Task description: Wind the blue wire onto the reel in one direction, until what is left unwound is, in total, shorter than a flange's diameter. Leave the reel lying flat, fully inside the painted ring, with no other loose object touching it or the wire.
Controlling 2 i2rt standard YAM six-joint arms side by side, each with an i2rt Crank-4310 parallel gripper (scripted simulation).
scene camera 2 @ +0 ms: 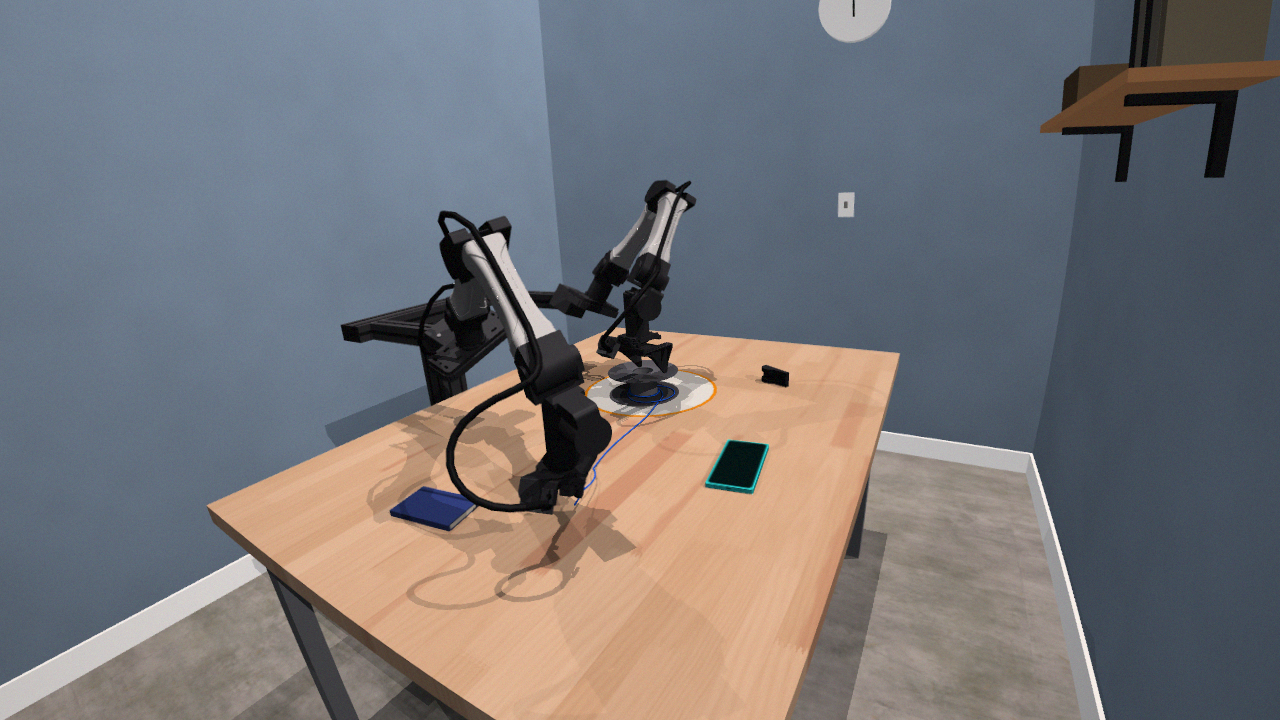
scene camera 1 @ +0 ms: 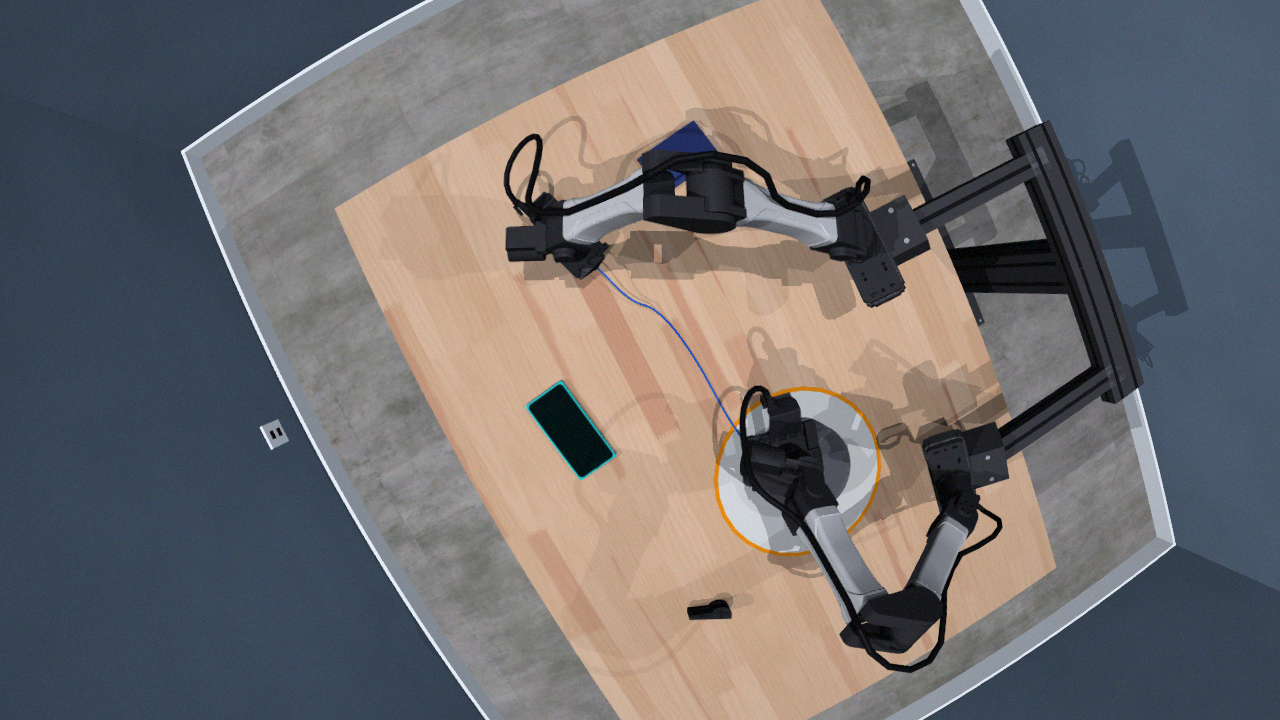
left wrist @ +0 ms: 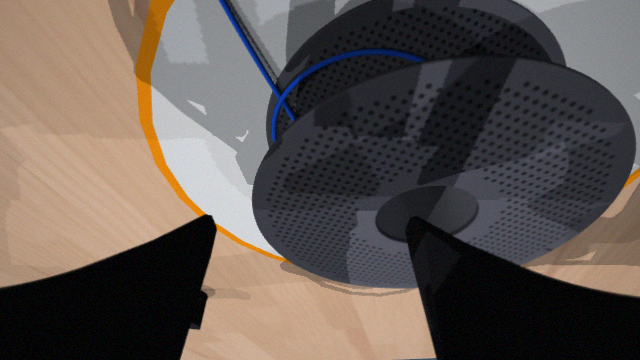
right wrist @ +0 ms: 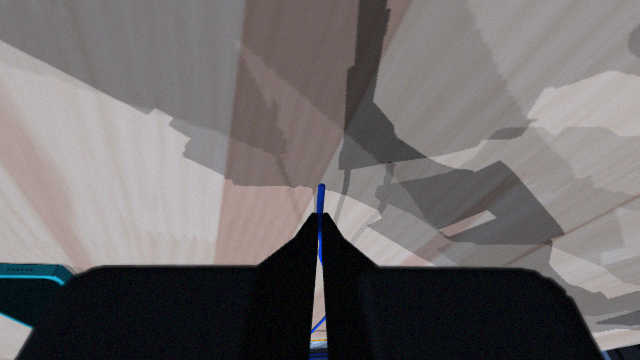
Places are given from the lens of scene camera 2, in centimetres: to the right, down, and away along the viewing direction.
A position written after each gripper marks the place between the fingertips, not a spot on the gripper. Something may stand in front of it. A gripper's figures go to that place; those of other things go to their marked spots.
left gripper (scene camera 2: pixel 652 369): 3, 2, 130
right gripper (scene camera 2: pixel 580 496): -10, 23, 85
dark grey reel (scene camera 2: pixel 642 381): 1, 5, 128
